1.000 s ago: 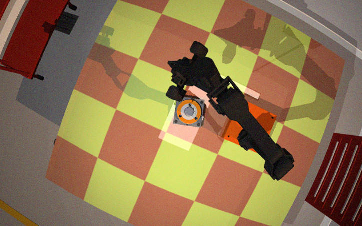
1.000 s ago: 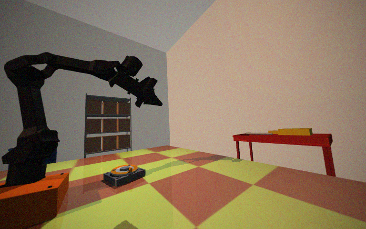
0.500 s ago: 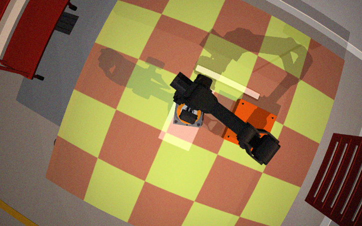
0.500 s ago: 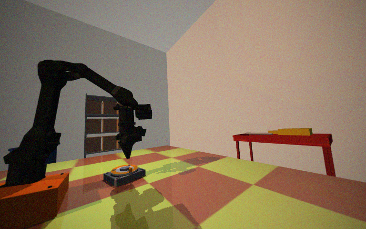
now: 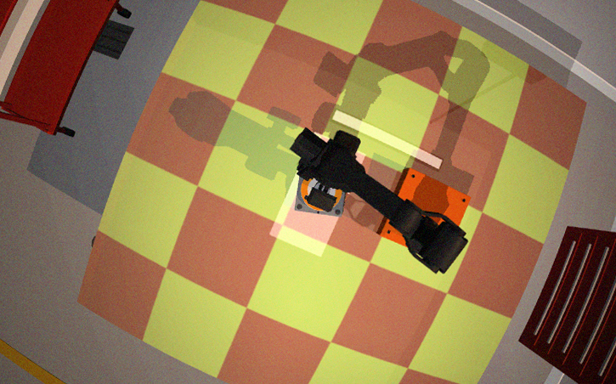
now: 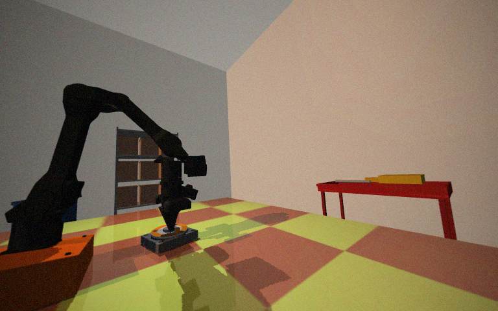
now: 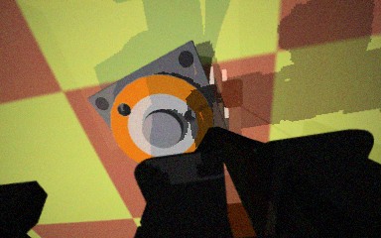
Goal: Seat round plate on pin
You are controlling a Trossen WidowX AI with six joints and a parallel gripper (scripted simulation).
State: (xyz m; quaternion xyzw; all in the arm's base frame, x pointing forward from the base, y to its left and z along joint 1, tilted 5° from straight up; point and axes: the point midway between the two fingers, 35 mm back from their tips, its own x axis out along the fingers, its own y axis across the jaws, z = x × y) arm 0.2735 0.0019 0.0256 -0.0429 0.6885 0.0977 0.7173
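My gripper tip is 10 mm short of the plate, 30 mm to the right of it and 10 mm above it. Also, from my gripper tip: grey square base (50 mm to the left, 20 mm below).
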